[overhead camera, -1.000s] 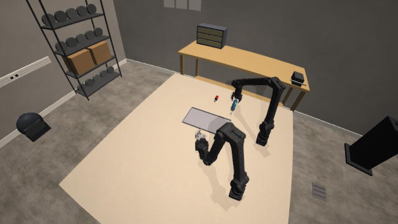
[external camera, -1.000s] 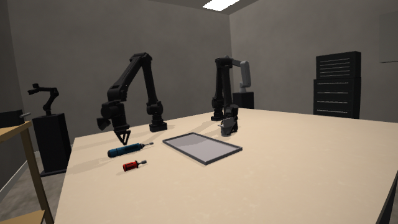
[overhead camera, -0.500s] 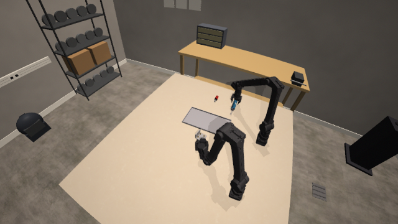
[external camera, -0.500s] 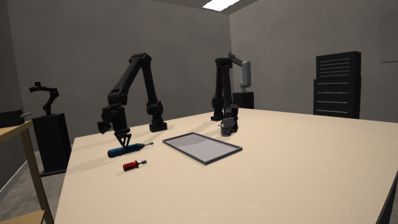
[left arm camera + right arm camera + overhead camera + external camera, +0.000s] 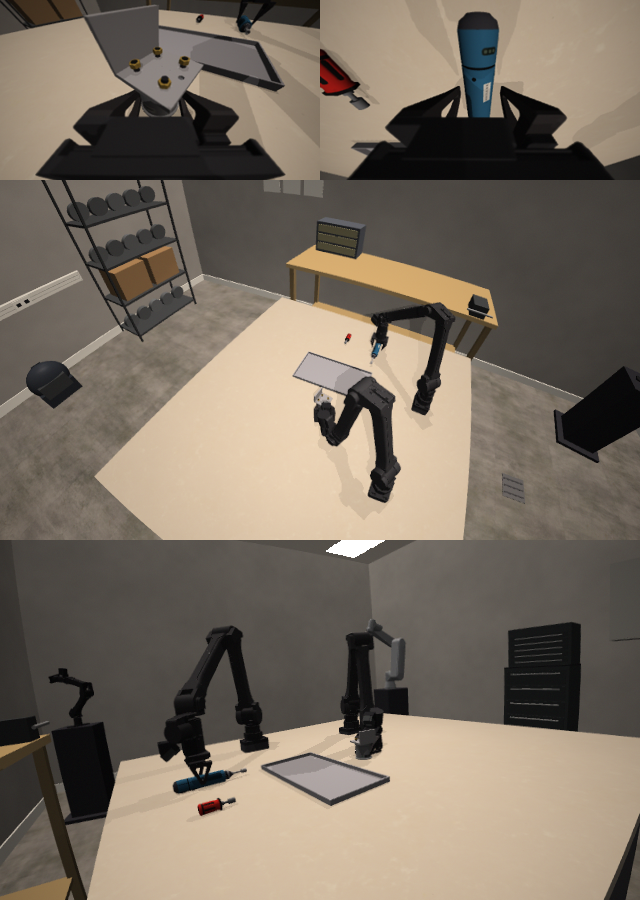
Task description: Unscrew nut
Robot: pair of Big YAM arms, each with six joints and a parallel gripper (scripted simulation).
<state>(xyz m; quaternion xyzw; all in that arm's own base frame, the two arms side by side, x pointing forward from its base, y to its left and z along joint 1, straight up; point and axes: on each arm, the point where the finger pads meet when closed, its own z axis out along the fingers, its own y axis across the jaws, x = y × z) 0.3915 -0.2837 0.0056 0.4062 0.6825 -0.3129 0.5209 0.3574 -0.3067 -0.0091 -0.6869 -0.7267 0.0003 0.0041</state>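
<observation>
Now: the joint module 1 cm above my left hand. From my left hand the other things lie so: red-handled tool 55 cm to the right, 17 cm ahead, 1 cm below; bracket 5 cm above; grey tray 22 cm to the right, 7 cm ahead, 2 cm below.
</observation>
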